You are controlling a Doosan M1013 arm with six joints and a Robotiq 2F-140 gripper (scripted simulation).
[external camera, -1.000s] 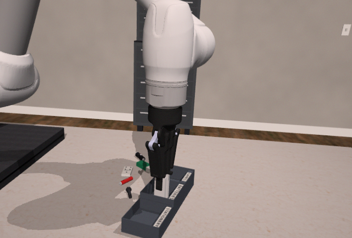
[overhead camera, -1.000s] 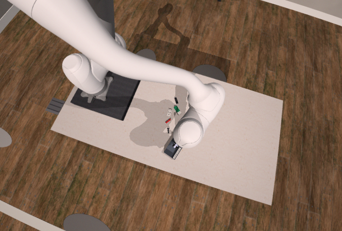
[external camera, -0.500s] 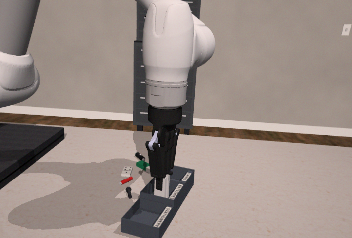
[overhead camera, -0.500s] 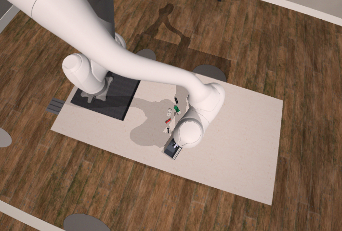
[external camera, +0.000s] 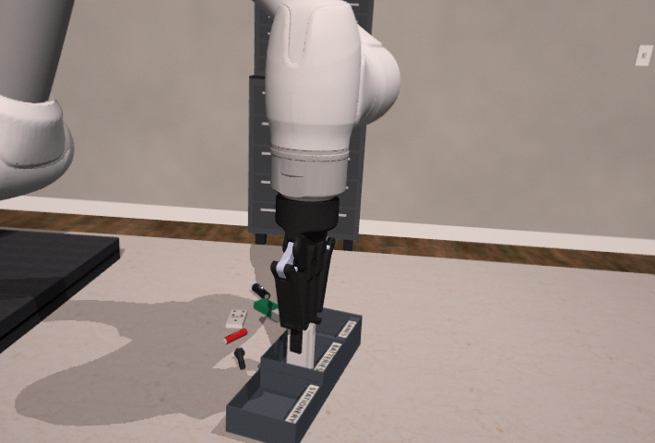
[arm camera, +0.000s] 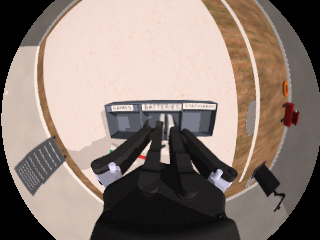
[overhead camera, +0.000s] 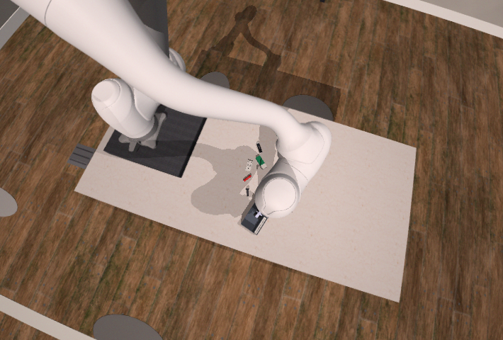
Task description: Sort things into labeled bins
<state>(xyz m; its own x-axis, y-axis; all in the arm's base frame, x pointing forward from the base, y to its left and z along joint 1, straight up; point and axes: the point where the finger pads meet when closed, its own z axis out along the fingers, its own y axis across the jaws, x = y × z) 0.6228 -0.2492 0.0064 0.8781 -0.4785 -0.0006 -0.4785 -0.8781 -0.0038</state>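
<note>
Now: hand 200 mm to the right of the white eraser, 50 mm above it and 40 mm past it. Also, from my hand: red cylinder: 110 mm to the left, 90 mm behind, 50 mm below; then white domino: 180 mm to the left, 100 mm behind, 50 mm below; then small black piece: 80 mm behind, 60 mm to the left, 50 mm below.
</note>
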